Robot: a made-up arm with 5 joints.
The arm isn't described. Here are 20 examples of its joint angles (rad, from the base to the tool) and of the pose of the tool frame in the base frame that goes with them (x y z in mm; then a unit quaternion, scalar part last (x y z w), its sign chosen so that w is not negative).
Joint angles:
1: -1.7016 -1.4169 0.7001 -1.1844 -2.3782
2: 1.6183 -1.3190 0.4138 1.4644 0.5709
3: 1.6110 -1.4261 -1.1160 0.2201 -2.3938
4: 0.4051 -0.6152 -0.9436 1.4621 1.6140
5: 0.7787 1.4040 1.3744 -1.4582 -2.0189
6: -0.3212 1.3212 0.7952 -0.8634 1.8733
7: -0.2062 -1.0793 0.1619 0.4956 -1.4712
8: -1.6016 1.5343 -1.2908 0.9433 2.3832
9: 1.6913 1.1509 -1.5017 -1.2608 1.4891
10: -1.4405 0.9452 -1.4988 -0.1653 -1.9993
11: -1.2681 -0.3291 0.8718 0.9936 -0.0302
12: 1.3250 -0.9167 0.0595 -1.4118 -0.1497
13: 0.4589 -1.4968 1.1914 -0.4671 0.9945
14: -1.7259 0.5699 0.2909 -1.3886 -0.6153
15: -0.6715 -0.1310 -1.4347 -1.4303 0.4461
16: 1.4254 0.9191 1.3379 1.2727 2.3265
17: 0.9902 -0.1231 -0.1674 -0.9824 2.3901
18: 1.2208 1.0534 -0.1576 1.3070 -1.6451
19: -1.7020 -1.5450 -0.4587 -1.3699 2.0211
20: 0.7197 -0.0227 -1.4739 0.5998 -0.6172
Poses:
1: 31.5 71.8 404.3 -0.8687 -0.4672 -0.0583 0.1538
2: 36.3 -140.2 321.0 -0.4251 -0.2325 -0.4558 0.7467
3: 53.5 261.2 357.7 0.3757 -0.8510 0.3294 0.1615
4: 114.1 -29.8 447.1 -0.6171 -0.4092 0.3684 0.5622
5: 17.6 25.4 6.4 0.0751 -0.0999 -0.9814 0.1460
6: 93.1 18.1 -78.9 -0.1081 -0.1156 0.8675 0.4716
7: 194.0 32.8 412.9 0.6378 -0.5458 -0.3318 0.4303
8: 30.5 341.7 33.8 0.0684 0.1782 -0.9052 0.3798
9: 7.0 -297.7 330.7 0.9998 0.0049 -0.0026 0.0202
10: 85.0 335.5 356.1 0.8970 0.1572 -0.1236 0.3943
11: 101.2 193.0 79.1 0.0108 -0.0135 0.5601 0.8282
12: 56.1 -52.0 443.4 0.5018 0.7945 -0.2361 0.2475
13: 215.1 -84.4 310.7 -0.5952 -0.7033 0.0937 0.3772
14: -5.3 295.9 121.0 0.8065 -0.3183 0.2523 0.4296
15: 12.8 -21.9 456.4 -0.1034 0.7496 0.3330 0.5626
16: 32.5 71.8 73.9 0.7977 -0.2301 0.2305 0.5076
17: 182.3 -212.0 387.8 -0.9845 0.0938 0.0928 0.1158
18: 112.2 -189.3 -22.2 -0.0728 0.3021 -0.9444 0.1077
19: 68.6 -209.4 342.4 -0.0836 -0.6148 -0.7565 0.2065
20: 127.0 -73.2 504.4 -0.0254 -0.9434 -0.2112 0.2544
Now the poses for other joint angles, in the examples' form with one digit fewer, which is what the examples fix.
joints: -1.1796 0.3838 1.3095 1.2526 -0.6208
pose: 39 -4 26 -0.507 0.382 0.195 0.748
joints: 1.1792 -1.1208 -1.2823 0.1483 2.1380
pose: -44 211 406 0.940 -0.060 0.147 0.301
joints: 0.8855 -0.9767 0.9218 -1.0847 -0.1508
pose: 172 -157 317 -0.329 -0.920 -0.110 0.183
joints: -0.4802 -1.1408 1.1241 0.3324 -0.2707
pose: 251 110 205 0.229 -0.541 0.065 0.807
